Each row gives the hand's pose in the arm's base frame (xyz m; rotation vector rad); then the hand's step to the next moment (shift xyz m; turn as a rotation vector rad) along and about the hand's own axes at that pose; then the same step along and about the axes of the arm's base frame.
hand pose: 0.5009 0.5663 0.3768 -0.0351 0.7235 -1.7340
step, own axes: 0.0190 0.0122 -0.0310 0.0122 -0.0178 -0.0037
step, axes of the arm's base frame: -0.0072 -0.0044 -0.0374 -0.0206 -0.0072 0.0014
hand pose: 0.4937 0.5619 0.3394 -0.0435 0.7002 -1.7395
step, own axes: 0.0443 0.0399 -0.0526 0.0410 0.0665 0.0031
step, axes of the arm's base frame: 0.0014 -0.0219 -0.0764 0.0470 -0.0460 -0.0423
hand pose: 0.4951 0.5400 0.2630 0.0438 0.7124 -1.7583
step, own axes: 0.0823 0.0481 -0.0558 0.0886 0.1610 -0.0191
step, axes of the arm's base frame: -0.0019 -0.0509 -0.0980 0.1085 -0.0893 -0.1200
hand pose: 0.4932 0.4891 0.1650 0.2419 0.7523 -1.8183
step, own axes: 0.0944 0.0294 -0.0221 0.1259 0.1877 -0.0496
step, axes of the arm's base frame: -0.0134 -0.0658 -0.0758 0.1127 -0.1052 -0.1726
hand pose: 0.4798 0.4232 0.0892 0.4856 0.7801 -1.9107
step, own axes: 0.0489 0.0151 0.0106 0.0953 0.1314 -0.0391
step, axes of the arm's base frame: -0.0081 -0.0435 -0.0278 0.0757 -0.0752 -0.1284
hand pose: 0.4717 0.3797 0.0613 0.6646 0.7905 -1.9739
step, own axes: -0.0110 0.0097 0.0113 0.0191 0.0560 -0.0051
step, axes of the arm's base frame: 0.0120 -0.0065 0.0125 0.0407 -0.0292 -0.0320
